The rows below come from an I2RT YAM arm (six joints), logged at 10 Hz.
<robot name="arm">
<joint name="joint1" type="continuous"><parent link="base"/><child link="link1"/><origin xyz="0 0 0.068" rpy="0 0 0"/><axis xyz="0 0 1"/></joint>
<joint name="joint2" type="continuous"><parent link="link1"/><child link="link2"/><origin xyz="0.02 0.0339 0.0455" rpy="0 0 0"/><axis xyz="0 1 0"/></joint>
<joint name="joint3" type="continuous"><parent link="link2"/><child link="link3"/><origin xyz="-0.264 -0.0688 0" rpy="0 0 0"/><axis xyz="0 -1 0"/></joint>
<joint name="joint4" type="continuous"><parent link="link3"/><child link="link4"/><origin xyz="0.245 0.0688 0.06" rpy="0 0 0"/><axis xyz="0 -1 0"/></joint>
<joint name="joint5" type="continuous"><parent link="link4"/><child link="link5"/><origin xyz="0.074 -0.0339 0.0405" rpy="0 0 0"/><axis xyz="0 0 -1"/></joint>
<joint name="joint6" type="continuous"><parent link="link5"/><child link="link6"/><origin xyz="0.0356 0 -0.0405" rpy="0 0 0"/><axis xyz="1 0 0"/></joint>
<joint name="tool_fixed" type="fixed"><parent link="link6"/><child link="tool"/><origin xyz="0 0 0" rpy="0 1.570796 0"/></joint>
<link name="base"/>
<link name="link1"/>
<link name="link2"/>
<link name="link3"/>
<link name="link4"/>
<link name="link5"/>
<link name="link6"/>
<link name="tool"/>
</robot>
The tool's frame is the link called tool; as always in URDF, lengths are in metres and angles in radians. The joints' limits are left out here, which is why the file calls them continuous.
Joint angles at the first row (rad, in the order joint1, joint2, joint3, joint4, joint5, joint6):
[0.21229, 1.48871, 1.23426, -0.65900, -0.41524, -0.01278]
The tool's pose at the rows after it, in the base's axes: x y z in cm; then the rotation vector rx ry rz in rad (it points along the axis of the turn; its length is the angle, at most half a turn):
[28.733, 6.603, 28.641, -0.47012, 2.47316, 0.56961]
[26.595, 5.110, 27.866, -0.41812, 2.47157, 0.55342]
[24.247, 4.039, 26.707, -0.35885, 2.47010, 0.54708]
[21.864, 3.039, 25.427, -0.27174, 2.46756, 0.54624]
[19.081, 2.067, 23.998, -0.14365, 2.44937, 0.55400]
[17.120, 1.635, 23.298, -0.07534, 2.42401, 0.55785]
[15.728, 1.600, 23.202, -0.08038, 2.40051, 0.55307]
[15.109, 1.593, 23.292, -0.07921, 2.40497, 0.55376]
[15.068, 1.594, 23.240, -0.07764, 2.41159, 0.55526]
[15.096, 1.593, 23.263, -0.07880, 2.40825, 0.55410]
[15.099, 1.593, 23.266, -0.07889, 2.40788, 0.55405]
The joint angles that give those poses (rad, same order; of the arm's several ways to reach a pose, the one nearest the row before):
[0.17719, 1.42766, 1.18659, -0.73303, -0.41485, -0.06924]
[0.13677, 1.33307, 1.07862, -0.71393, -0.41523, -0.06770]
[0.10660, 1.23119, 0.95884, -0.68649, -0.41525, -0.04904]
[0.07306, 1.12325, 0.83981, -0.66051, -0.41485, -0.01010]
[0.03301, 0.98439, 0.70745, -0.63307, -0.41523, 0.06009]
[0.01161, 0.87645, 0.63076, -0.63228, -0.41526, 0.10126]
[0.01049, 0.79634, 0.59646, -0.65405, -0.41486, 0.10090]
[0.01045, 0.76698, 0.59379, -0.68533, -0.41488, 0.10087]
[0.01047, 0.76773, 0.59378, -0.69143, -0.41525, 0.10088]
[0.01047, 0.76772, 0.59376, -0.68800, -0.41487, 0.10049]
[0.01046, 0.76771, 0.59378, -0.68764, -0.41487, 0.10050]

